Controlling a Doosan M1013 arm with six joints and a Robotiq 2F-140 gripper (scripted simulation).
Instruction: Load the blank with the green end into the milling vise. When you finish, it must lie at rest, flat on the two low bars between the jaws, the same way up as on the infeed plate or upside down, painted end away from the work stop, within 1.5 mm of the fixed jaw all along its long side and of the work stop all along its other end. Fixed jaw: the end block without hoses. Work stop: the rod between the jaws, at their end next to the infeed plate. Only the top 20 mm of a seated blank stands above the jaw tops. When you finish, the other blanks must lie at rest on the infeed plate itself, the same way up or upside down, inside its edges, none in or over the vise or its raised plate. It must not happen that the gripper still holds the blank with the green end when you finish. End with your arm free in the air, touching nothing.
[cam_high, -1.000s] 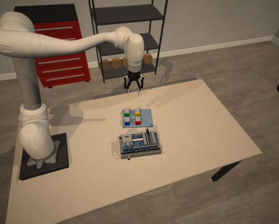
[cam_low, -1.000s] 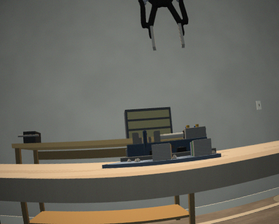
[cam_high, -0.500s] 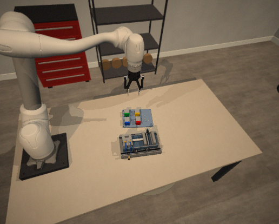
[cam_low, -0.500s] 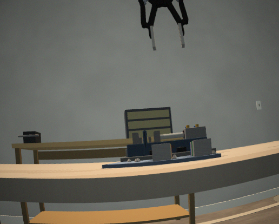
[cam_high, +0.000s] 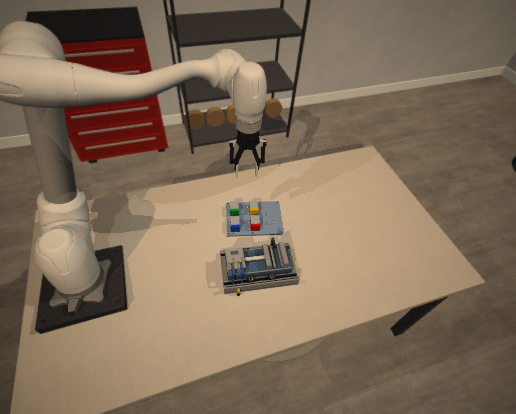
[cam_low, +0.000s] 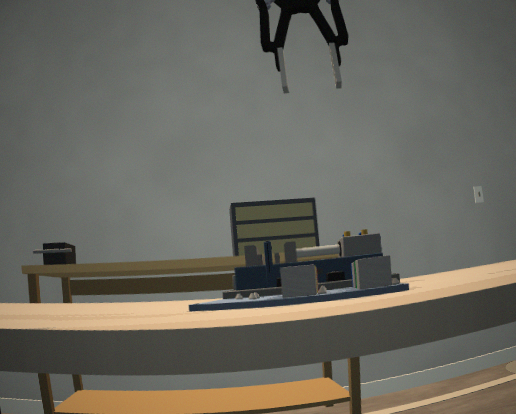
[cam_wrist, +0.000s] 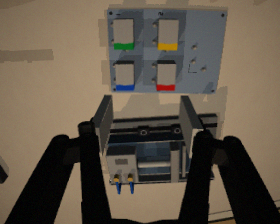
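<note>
Now: the green-ended blank 50 mm behind my hand, 50 mm to the left of it and 290 mm below it. Also, from my hand: red-ended blank (40 mm ahead, 50 mm to the right, 290 mm below); blue-ended blank (50 mm behind, 40 mm to the right, 290 mm below); yellow-ended blank (50 mm ahead, 40 mm to the left, 290 mm below).
</note>
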